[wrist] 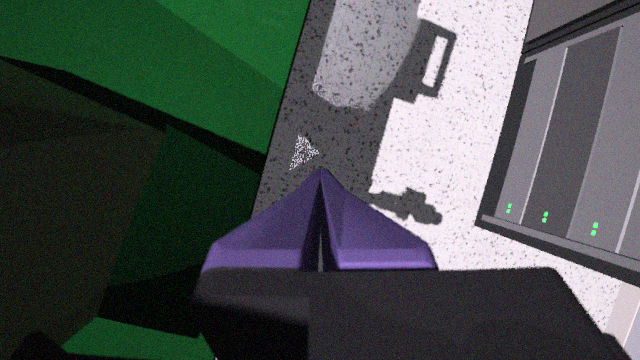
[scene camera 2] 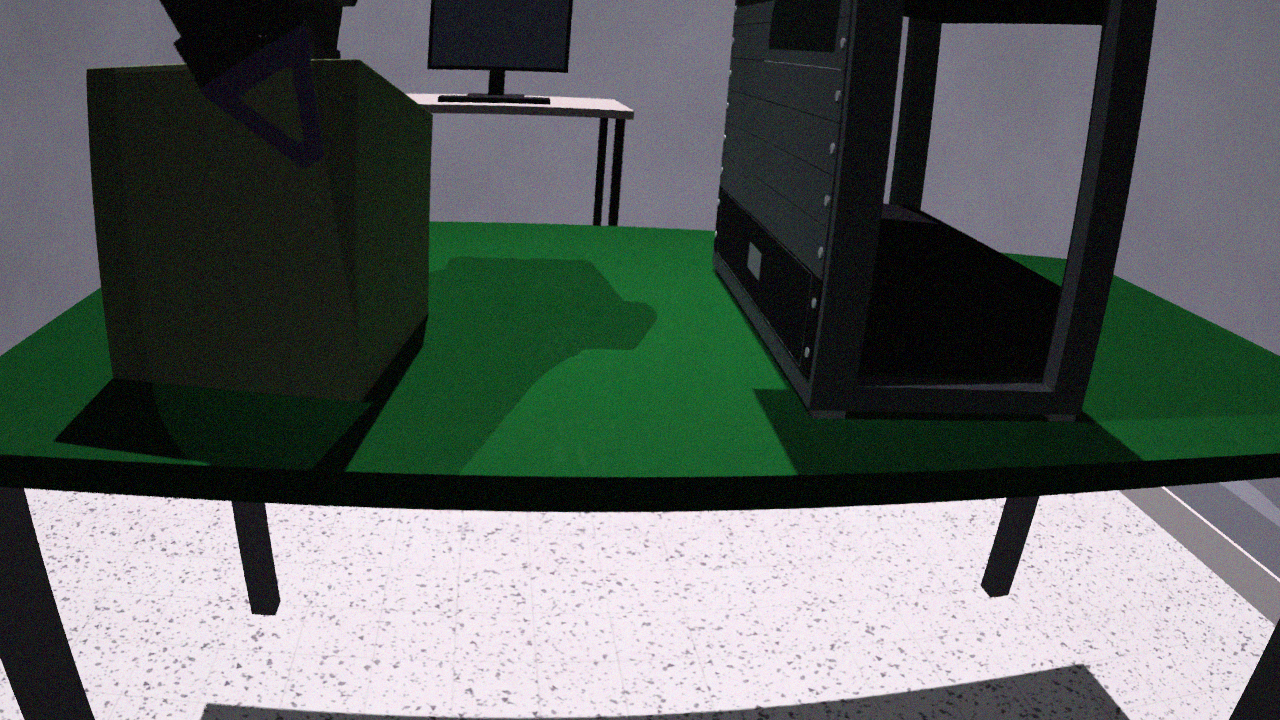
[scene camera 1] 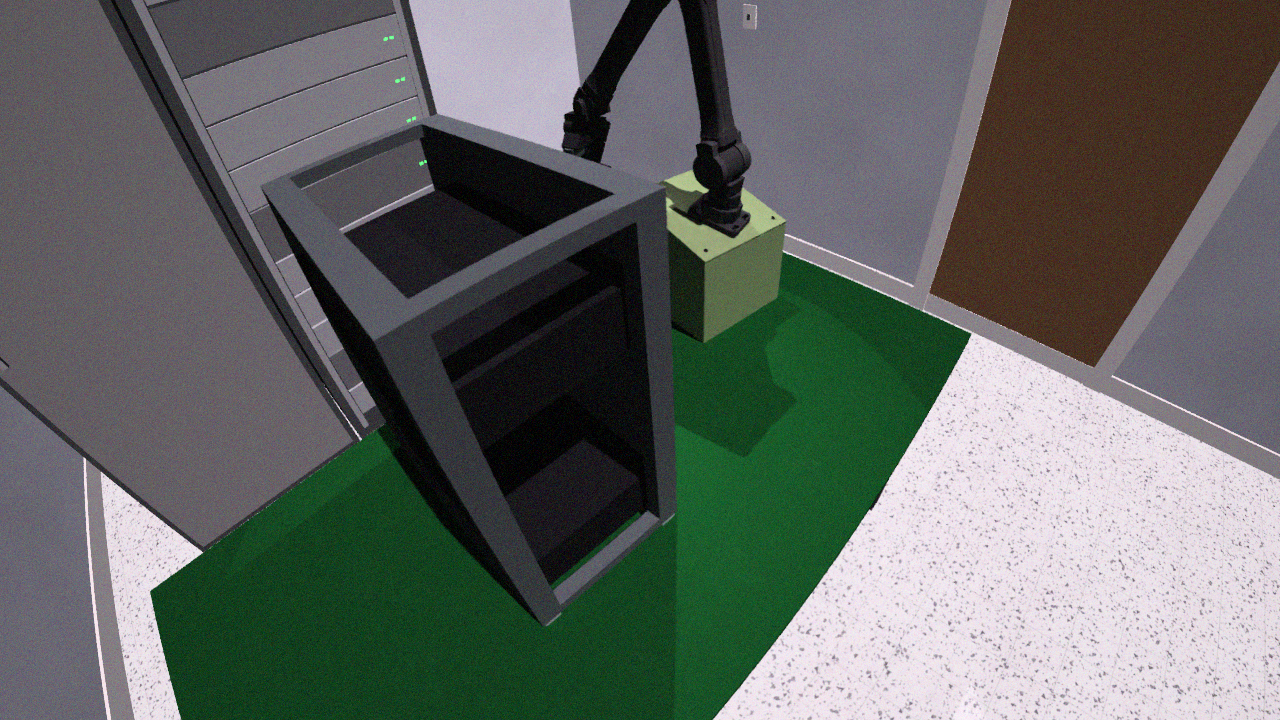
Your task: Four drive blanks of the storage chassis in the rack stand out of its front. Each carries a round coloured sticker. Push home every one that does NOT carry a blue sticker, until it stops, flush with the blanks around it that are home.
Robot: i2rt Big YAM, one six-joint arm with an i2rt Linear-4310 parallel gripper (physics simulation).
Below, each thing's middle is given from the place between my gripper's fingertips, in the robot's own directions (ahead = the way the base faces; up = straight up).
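Labels:
My hand sits 560 mm short of the rack [scene camera 1: 513, 327], 70 mm below it and 310 mm to the right of it.

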